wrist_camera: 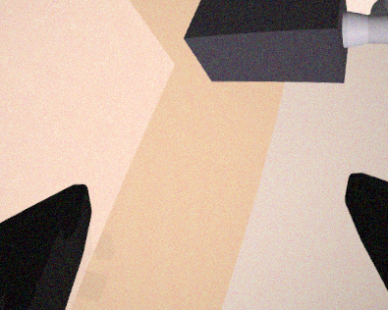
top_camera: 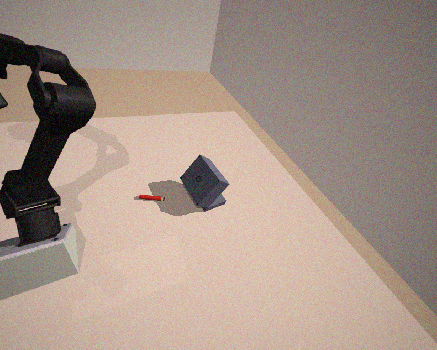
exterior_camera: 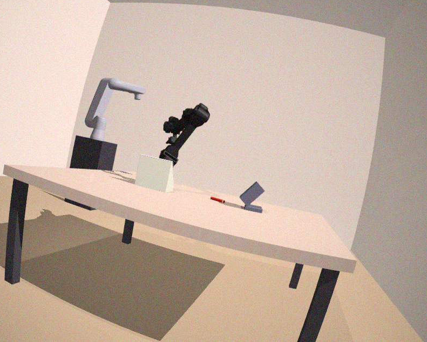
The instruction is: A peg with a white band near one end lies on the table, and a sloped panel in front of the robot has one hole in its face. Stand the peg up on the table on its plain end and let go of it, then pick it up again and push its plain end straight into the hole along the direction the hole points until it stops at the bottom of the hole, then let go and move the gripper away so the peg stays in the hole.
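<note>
The red peg lies 45 cm ahead of my gripper tip, 30 cm to the right of it and 26 cm below it. The rest, counted from my gripper tip: grey-blue sloped panel (60 cm ahead, 33 cm to the right, 19 cm below); then panel foot (62 cm ahead, 33 cm to the right, 26 cm below).
</note>
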